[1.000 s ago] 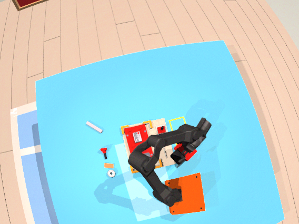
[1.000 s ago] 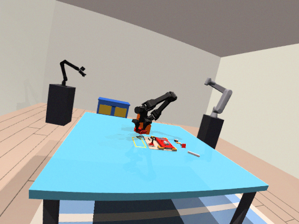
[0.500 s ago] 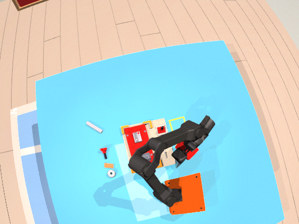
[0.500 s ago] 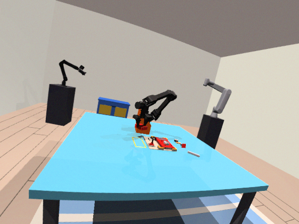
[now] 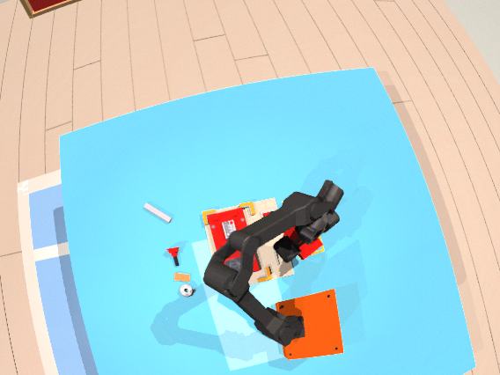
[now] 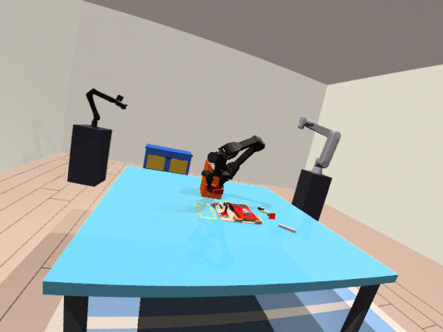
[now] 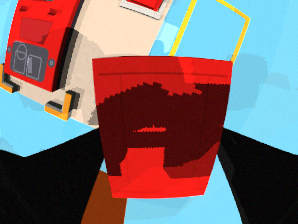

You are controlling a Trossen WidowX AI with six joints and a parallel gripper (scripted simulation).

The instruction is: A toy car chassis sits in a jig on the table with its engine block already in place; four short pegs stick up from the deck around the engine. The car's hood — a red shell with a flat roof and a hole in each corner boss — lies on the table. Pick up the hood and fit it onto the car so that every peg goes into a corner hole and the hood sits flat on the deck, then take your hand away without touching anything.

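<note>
Right now the jig is 16 cm to the left of my gripper tip, 10 cm below it and 3 cm ahead of it. Also, from my gripper tip: red hood (right at my gripper tip); white bar (41 cm to the left, 15 cm ahead, 10 cm below).
</note>
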